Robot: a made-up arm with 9 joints. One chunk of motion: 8 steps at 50 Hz.
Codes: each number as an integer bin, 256 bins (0 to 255) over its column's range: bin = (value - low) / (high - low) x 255, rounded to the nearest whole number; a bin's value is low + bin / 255 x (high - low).
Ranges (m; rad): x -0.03..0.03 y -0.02..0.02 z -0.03..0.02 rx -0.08..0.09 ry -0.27..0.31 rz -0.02..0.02
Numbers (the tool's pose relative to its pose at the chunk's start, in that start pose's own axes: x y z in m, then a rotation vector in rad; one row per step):
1: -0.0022 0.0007 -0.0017 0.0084 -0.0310 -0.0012
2: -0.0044 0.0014 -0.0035 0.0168 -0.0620 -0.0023
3: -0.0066 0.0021 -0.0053 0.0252 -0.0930 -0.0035
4: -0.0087 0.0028 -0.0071 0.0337 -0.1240 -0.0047
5: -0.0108 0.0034 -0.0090 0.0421 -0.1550 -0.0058
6: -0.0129 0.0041 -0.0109 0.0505 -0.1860 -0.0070
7: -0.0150 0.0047 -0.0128 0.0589 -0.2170 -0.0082
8: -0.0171 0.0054 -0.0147 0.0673 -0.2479 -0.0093
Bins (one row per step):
1: 118 132 144 133 105 120
2: 109 136 135 145 91 113
3: 99 141 126 158 78 105
4: 91 145 117 171 64 98
5: 82 149 107 183 51 91
6: 73 154 97 196 37 83
7: 64 157 88 208 23 75
8: 55 162 78 221 10 68

